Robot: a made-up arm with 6 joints. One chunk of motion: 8 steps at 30 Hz.
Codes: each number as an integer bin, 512 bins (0 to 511) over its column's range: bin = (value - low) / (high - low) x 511, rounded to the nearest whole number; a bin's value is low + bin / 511 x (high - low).
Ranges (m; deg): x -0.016..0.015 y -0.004..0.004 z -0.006..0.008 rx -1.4..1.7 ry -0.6..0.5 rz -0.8..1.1
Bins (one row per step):
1: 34 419 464 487 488 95
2: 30 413 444 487 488 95
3: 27 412 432 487 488 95
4: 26 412 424 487 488 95
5: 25 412 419 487 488 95
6: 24 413 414 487 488 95
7: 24 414 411 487 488 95
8: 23 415 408 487 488 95
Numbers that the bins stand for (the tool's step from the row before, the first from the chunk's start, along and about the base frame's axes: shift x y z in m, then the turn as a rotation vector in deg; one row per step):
1: -0.01394 0.00256 0.00671 1.554 0.450 -0.447
2: -0.01418 0.00247 0.00616 1.554 0.450 -0.447
3: -0.01436 0.00245 0.00584 1.554 0.450 -0.447
4: -0.01442 0.00245 0.00562 1.554 0.450 -0.447
5: -0.01448 0.00245 0.00548 1.554 0.450 -0.447
6: -0.01454 0.00247 0.00534 1.554 0.450 -0.447
7: -0.01454 0.00248 0.00526 1.554 0.450 -0.447
8: -0.01460 0.00250 0.00518 1.554 0.450 -0.447

